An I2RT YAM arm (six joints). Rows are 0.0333 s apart.
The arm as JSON. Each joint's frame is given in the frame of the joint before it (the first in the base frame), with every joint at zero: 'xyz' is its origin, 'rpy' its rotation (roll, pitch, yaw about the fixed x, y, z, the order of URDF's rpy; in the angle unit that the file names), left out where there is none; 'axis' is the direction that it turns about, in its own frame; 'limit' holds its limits. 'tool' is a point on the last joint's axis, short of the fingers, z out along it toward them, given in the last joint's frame.
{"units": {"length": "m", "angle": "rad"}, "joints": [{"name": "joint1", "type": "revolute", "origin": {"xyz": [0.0, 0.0, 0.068]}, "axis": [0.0, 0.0, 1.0], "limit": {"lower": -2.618, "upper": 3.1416}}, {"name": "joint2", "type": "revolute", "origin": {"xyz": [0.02, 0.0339, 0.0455]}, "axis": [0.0, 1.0, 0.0], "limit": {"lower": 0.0, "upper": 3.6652}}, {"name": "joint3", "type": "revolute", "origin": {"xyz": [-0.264, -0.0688, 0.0]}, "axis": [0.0, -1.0, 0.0], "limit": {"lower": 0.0, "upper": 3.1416}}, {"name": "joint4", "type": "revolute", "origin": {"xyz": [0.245, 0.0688, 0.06]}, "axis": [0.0, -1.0, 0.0], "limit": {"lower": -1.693, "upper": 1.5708}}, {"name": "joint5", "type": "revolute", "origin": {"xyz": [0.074, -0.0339, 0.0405]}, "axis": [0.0, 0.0, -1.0], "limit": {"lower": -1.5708, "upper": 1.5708}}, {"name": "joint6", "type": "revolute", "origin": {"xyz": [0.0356, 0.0, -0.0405]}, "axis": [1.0, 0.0, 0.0], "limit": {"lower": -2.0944, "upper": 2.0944}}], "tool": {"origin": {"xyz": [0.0, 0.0, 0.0], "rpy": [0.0, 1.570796, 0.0]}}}
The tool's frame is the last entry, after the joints.
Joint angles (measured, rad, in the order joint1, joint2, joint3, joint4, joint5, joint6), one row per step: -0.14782, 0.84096, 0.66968, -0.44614, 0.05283, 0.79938; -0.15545, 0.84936, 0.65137, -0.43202, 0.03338, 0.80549; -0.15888, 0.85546, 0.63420, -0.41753, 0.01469, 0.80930; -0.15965, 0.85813, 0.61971, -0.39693, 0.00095, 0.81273; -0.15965, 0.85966, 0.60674, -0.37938, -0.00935, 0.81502; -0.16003, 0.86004, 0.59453, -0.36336, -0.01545, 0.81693; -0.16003, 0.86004, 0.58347, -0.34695, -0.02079, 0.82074; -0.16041, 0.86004, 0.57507, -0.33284, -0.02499, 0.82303; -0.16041, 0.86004, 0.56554, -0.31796, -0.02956, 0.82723; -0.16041, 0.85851, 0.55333, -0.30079, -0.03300, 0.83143; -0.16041, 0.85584, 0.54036, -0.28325, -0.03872, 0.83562; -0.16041, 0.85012, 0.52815, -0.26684, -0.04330, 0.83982; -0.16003, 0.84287, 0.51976, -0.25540, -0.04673, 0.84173; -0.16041, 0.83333, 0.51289, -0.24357, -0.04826, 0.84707
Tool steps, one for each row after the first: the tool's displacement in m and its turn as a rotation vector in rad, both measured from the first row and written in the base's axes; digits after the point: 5 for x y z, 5 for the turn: 0.00112, -0.00090, -0.00639, 0.01799, 0.00972, 0.00459; 0.00194, -0.00101, -0.01198, 0.03329, 0.01614, 0.01398; 0.00279, -0.00080, -0.01555, 0.04343, 0.01105, 0.02238; 0.00332, -0.00051, -0.01867, 0.05070, 0.00685, 0.02945; 0.00358, -0.00040, -0.02148, 0.05516, 0.00269, 0.03300; 0.00386, -0.00026, -0.02379, 0.06035, -0.00354, 0.03527; 0.00415, -0.00022, -0.02539, 0.06359, -0.00982, 0.03716; 0.00439, -0.00010, -0.02731, 0.06863, -0.01601, 0.03864; 0.00434, 0.00003, -0.02968, 0.07283, -0.02321, 0.03927; 0.00411, 0.00028, -0.03208, 0.07817, -0.03130, 0.04184; 0.00348, 0.00054, -0.03380, 0.08238, -0.04192, 0.04363; 0.00268, 0.00087, -0.03441, 0.08400, -0.05250, 0.04622; 0.00173, 0.00101, -0.03408, 0.08658, -0.06755, 0.04480
